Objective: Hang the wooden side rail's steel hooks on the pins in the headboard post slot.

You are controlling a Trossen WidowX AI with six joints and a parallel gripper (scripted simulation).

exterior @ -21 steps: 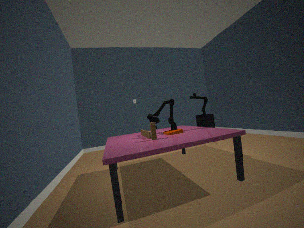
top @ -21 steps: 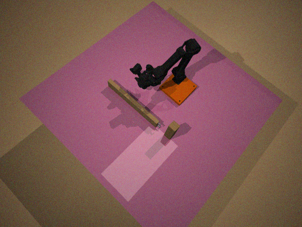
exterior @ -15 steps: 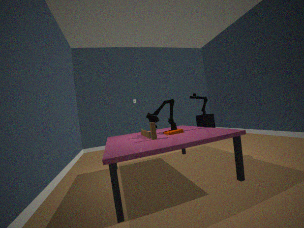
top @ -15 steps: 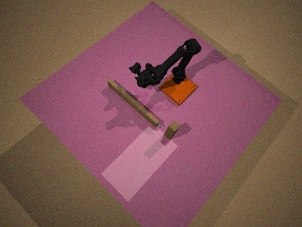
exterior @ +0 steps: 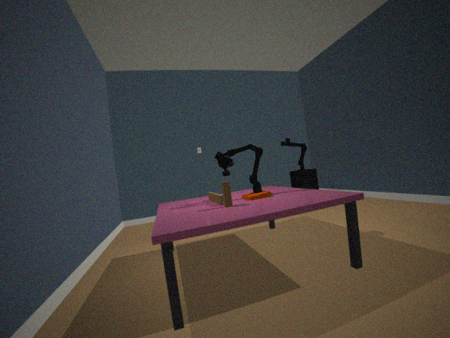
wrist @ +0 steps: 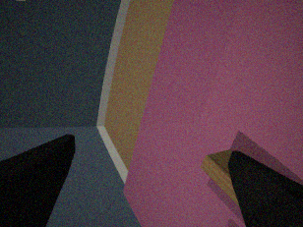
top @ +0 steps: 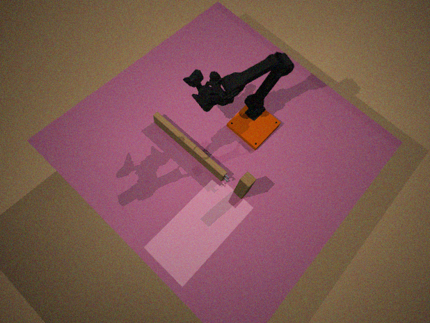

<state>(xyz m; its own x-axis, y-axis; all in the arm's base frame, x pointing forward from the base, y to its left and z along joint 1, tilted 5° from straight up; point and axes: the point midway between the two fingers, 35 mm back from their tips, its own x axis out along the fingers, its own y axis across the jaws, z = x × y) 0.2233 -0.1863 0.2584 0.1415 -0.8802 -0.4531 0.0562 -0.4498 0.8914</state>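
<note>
Now: the headboard post 90 mm ahead of my gripper tip, 450 mm to the left of it and 180 mm below it.
</note>
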